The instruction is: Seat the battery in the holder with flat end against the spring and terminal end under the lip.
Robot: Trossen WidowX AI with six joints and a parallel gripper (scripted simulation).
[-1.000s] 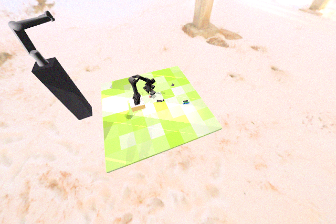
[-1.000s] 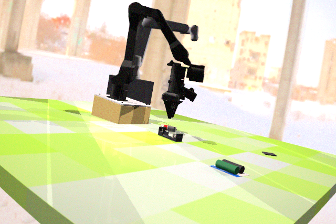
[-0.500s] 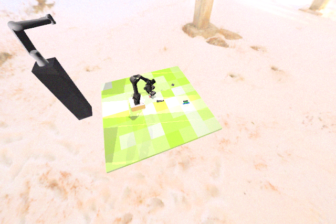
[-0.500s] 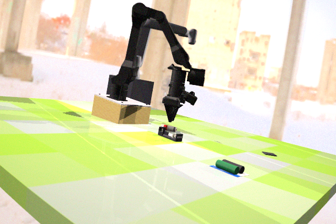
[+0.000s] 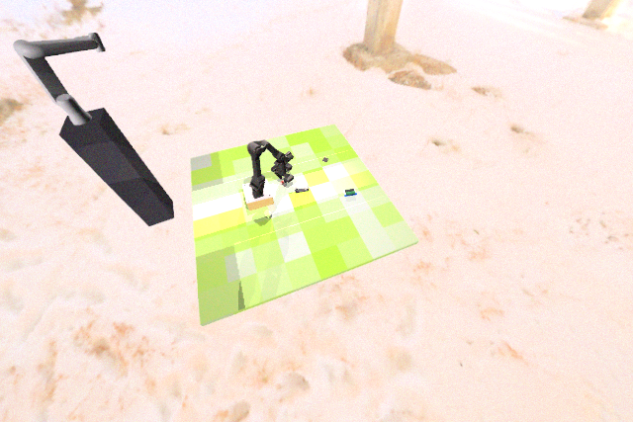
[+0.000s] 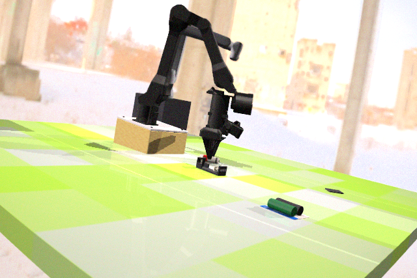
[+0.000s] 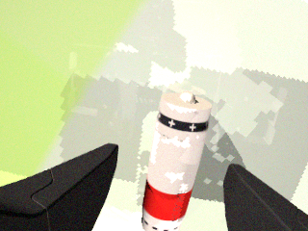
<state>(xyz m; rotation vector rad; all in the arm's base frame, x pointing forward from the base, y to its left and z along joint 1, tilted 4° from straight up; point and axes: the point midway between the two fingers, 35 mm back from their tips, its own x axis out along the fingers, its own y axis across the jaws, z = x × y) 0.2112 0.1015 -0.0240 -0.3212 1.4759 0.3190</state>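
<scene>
The battery is right at my gripper tip. From my gripper tip the other things lie so: black flat piece 39 cm ahead, 8 cm to the left, 1 cm below.
</scene>
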